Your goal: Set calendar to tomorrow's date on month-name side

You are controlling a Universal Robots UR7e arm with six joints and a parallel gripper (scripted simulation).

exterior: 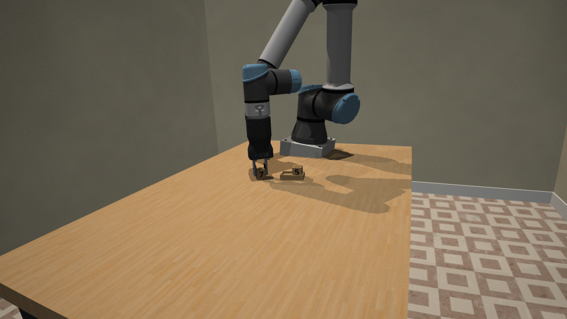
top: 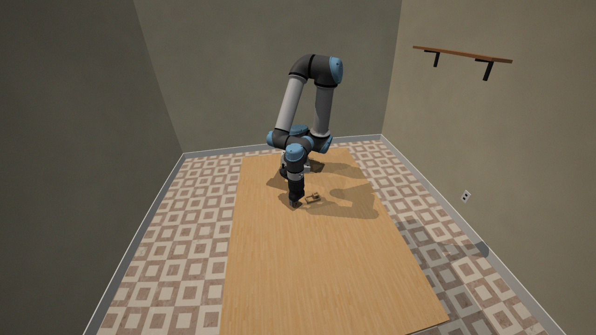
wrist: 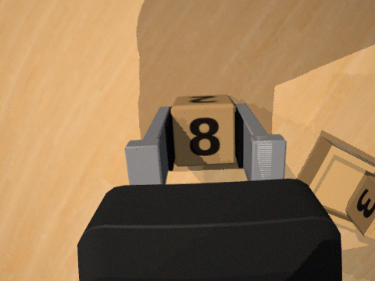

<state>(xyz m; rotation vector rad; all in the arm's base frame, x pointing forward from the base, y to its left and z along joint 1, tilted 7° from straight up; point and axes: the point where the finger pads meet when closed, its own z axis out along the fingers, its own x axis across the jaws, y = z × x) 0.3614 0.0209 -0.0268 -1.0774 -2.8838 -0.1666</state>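
Now: hand 110 mm to the right of the wooden digit cube and 50 mm past it. Also, from my hand: wooden tray (100 mm to the left, 40 mm behind, 20 mm below).
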